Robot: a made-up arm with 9 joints. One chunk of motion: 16 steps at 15 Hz.
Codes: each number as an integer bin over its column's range. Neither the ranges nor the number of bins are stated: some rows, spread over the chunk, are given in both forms.
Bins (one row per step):
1: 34 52 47 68 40 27 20 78 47
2: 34 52 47 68 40 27 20 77 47
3: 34 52 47 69 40 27 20 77 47
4: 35 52 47 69 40 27 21 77 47
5: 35 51 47 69 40 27 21 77 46
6: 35 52 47 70 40 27 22 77 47
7: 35 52 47 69 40 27 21 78 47
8: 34 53 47 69 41 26 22 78 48
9: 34 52 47 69 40 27 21 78 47
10: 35 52 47 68 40 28 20 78 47
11: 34 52 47 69 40 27 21 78 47
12: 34 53 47 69 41 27 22 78 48
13: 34 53 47 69 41 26 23 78 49
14: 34 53 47 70 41 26 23 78 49
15: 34 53 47 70 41 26 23 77 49
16: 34 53 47 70 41 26 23 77 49
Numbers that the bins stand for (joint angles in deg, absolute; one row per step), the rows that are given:
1: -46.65 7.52 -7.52 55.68 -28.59 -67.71 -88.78 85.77 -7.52
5: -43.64 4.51 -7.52 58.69 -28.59 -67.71 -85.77 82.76 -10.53
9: -46.65 7.52 -7.52 58.69 -28.59 -67.71 -85.77 85.77 -7.52
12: -46.65 10.53 -7.52 58.69 -25.58 -67.71 -82.76 85.77 -4.51
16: -46.65 10.53 -7.52 61.69 -25.58 -70.72 -79.75 82.76 -1.50
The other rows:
2: -46.65 7.52 -7.52 55.68 -28.59 -67.71 -88.78 82.76 -7.52
3: -46.65 7.52 -7.52 58.69 -28.59 -67.71 -88.78 82.76 -7.52
4: -43.64 7.52 -7.52 58.69 -28.59 -67.71 -85.77 82.76 -7.52
6: -43.64 7.52 -7.52 61.69 -28.59 -67.71 -82.76 82.76 -7.52
7: -43.64 7.52 -7.52 58.69 -28.59 -67.71 -85.77 85.77 -7.52
8: -46.65 10.53 -7.52 58.69 -25.58 -70.72 -82.76 85.77 -4.51
10: -43.64 7.52 -7.52 55.68 -28.59 -64.70 -88.78 85.77 -7.52
11: -46.65 7.52 -7.52 58.69 -28.59 -67.71 -85.77 85.77 -7.52
13: -46.65 10.53 -7.52 58.69 -25.58 -70.72 -79.75 85.77 -1.50
14: -46.65 10.53 -7.52 61.69 -25.58 -70.72 -79.75 85.77 -1.50
15: -46.65 10.53 -7.52 61.69 -25.58 -70.72 -79.75 82.76 -1.50

